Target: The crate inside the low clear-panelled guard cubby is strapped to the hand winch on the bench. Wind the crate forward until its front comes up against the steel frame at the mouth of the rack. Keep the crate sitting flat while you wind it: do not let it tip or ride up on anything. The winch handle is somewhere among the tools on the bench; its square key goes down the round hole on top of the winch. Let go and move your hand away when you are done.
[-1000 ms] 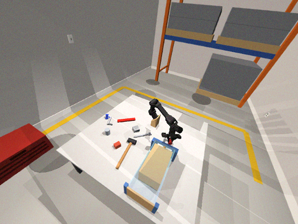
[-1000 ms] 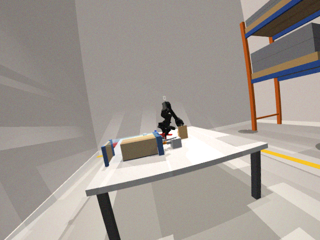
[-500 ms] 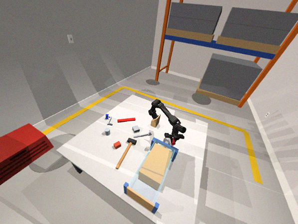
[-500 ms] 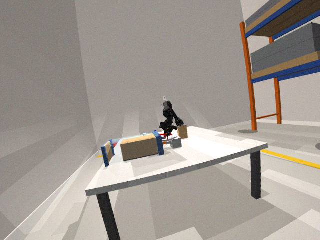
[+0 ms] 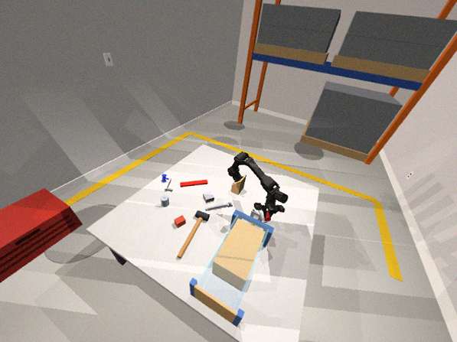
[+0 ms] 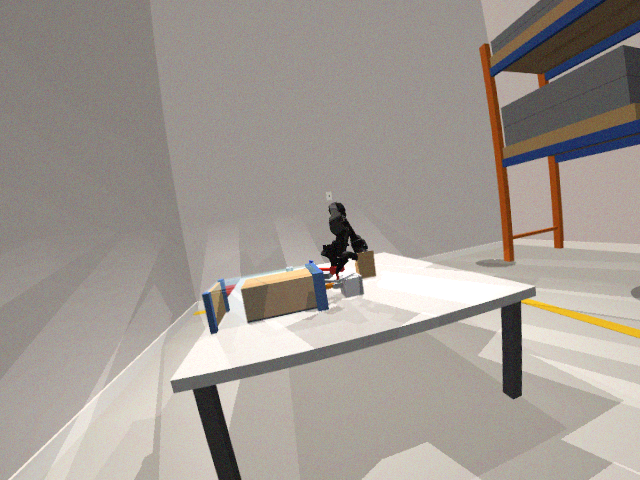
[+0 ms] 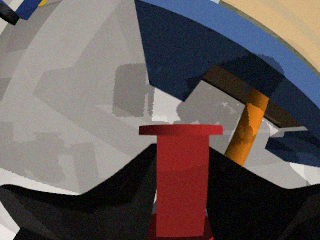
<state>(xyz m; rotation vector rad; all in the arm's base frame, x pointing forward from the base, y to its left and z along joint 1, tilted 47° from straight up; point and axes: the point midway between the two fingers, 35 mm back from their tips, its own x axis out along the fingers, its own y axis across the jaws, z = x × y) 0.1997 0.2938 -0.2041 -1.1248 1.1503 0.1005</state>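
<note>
My gripper tip is 4 cm to the left of the red-knobbed winch handle, 4 cm past it and 3 cm above it. Also, from my gripper tip: grey hand winch 10 cm to the right, 10 cm below, 9 cm behind; red knob 1 cm to the right, 1 cm behind; frame 8 cm ahead, 6 cm to the right, 2 cm below.
</note>
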